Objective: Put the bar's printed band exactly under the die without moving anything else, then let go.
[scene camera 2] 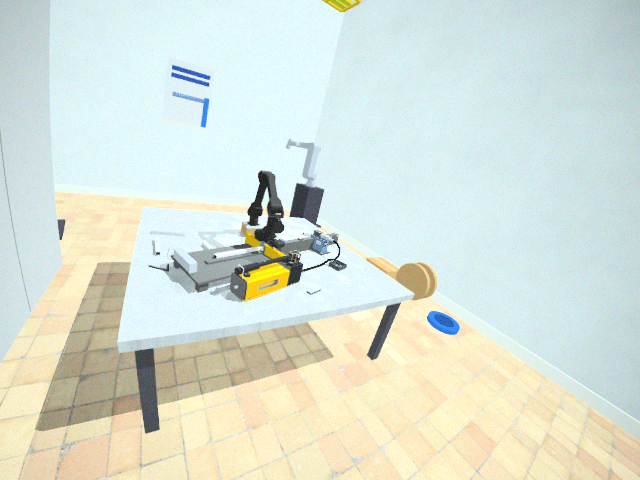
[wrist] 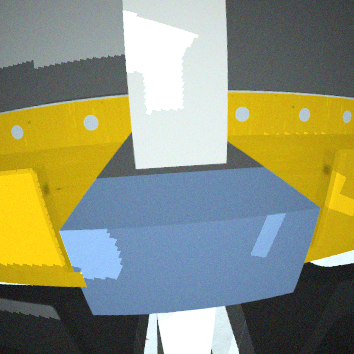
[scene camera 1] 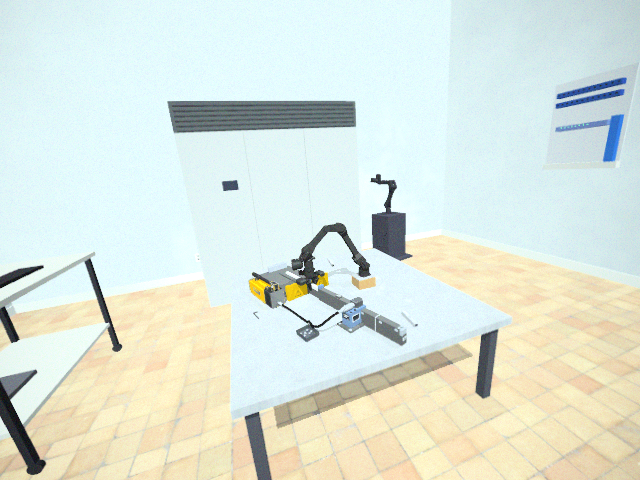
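Observation:
In the wrist view a white bar runs away from me and passes under a blue die block set in a yellow press frame. The bar's near end shows below the die, between my dark fingers. My gripper is shut on the bar, low at the press frame. The bar's far part lies along the grey bed.
The grey press bed with a yellow motor box crosses the white table. A blue unit, a black cabled pendant and my arm's wooden base stand close by. Small tools lie loose.

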